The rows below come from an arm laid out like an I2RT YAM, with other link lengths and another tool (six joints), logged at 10 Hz.
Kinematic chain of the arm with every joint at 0, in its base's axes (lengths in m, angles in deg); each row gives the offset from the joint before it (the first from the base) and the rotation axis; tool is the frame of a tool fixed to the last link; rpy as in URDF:
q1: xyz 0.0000 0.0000 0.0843 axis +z
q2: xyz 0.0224 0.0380 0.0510 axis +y
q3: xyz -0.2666 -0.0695 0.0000 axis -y
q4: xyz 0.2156 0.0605 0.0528 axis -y
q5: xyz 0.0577 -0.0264 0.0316 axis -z
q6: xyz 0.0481 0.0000 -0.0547 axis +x
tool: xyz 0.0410 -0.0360 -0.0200 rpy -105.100 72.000 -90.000
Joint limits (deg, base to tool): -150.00..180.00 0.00..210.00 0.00..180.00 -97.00..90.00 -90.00..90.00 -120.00..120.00
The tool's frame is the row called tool.
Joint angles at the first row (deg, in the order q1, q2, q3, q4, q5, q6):
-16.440 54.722 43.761 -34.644 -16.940 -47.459
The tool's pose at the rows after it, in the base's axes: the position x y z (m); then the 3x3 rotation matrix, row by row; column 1 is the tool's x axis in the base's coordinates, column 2 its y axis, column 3 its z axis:
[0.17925 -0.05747 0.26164], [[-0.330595 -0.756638 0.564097], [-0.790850 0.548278 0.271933], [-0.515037 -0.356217 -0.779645]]
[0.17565 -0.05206 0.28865], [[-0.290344 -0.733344 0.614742], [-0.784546 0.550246 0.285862], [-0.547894 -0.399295 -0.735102]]
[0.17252 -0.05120 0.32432], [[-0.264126 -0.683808 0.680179], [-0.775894 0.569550 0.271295], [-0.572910 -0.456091 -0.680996]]
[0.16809 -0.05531 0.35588], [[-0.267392 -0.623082 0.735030], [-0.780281 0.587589 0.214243], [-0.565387 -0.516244 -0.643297]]
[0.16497 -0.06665 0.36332], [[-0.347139 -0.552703 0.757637], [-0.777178 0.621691 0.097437], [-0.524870 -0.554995 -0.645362]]
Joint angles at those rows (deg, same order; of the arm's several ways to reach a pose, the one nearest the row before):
-15.775 53.690 46.974 -37.373 -18.473 -45.788
-14.654 51.610 51.768 -40.017 -19.076 -43.745
-14.071 50.844 58.756 -42.467 -18.248 -41.326
-14.060 51.036 65.230 -44.493 -15.308 -40.440
-14.222 51.397 66.313 -43.859 -8.585 -40.011

